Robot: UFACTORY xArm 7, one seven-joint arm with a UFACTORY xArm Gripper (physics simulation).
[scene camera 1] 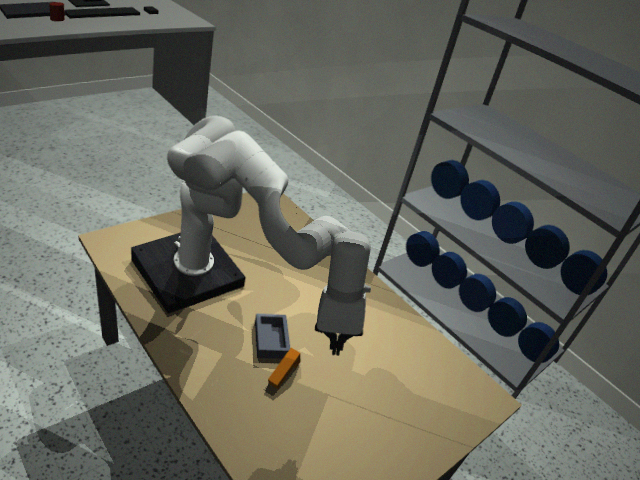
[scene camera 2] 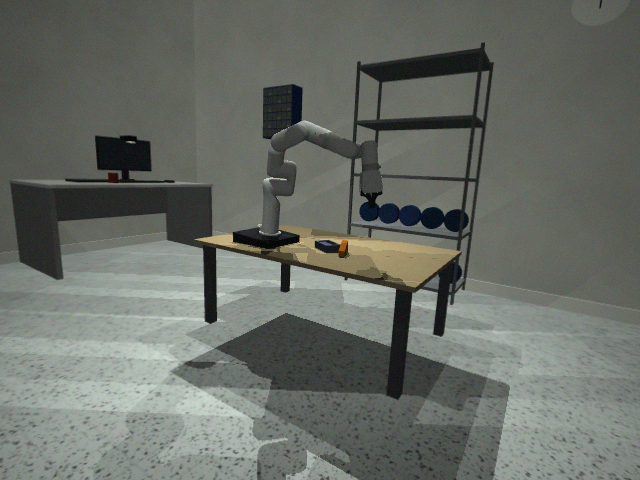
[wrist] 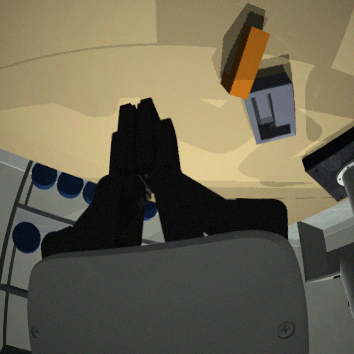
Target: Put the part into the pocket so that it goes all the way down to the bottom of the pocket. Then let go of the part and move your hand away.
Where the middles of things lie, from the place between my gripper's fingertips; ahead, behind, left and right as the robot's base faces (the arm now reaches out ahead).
Labels:
Now: the orange L-shaped part (wrist: 238, 81) 14 cm behind my hand, 3 cm to the left of it and 21 cm below it. From my hand the other things lie so: grey pocket block (scene camera 1: 272, 337) 25 cm behind, 9 cm to the left, 23 cm below.

